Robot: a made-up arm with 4 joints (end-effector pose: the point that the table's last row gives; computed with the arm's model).
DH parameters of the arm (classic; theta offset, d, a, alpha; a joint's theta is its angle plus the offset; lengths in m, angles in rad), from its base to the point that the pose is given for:
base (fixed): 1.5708 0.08 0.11 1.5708
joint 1: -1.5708 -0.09 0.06 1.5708
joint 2: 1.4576 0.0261 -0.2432 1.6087
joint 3: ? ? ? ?
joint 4: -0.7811 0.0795 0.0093 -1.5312
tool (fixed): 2.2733 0.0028 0 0
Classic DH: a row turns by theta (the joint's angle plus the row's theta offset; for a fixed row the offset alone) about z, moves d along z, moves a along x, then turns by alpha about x.
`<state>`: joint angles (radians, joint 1 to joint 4).
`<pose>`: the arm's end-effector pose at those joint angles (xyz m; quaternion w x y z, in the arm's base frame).
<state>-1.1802 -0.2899 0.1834 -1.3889</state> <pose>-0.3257 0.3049 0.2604 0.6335 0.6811 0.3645 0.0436</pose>
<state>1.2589 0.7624 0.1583 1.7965</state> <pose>-0.4810 0.1683 -0.0425 0.6719 -0.3055 -0.6309 0.2388</pose>
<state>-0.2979 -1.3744 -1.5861 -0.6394</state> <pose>0.0871 0.0429 0.2278 0.4873 -0.7684 -0.2841 -0.3021</pose>
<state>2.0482 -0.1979 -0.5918 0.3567</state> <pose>-0.2753 -0.0117 -0.1365 0.2365 -0.2936 0.7422 -0.5541</pose>
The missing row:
joint 3: 0.0332 -0.2115 -0.0769 -1.4674
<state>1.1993 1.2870 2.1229 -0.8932</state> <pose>-0.3755 0.3503 0.0639 0.0265 -0.5285 0.8383 0.1316</pose>
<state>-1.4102 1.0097 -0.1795 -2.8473</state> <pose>-0.4454 -0.0895 0.1742 0.6192 0.5802 0.4949 -0.1870</pose>
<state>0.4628 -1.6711 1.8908 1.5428</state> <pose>0.1824 0.0839 0.2694 0.4877 0.0189 0.6930 0.5306</pose>
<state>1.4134 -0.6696 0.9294 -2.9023</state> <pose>-0.1980 -0.2258 0.1247 0.7087 -0.4901 -0.2319 0.4514</pose>
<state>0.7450 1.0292 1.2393 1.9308</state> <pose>-0.4685 0.2567 -0.0576 0.8822 -0.3497 -0.3153 -0.0019</pose>
